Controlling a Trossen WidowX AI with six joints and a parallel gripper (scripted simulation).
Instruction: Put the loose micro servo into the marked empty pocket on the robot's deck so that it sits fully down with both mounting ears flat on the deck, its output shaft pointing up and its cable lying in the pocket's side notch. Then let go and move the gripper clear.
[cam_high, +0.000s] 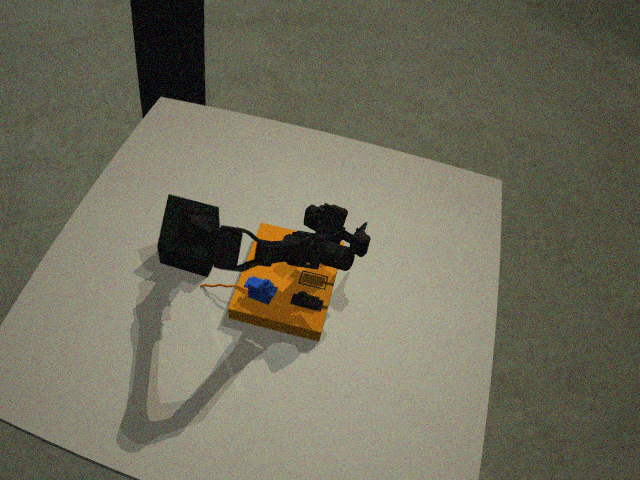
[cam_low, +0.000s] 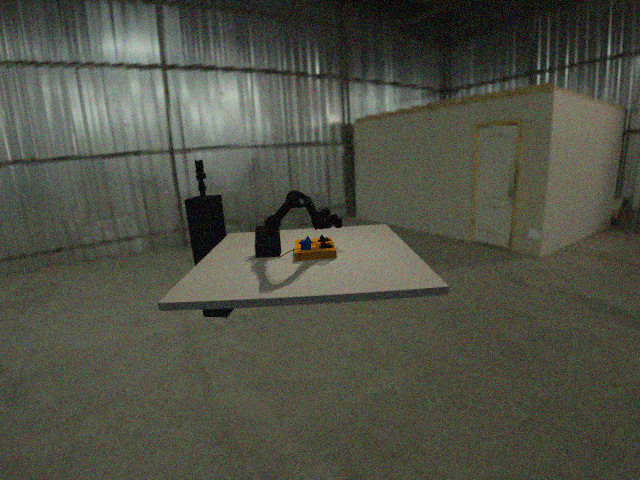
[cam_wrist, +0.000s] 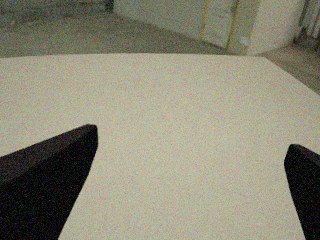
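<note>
My gripper tip is now 190 mm to the left of the orange deck, 140 mm past it and 120 mm above it.
</note>
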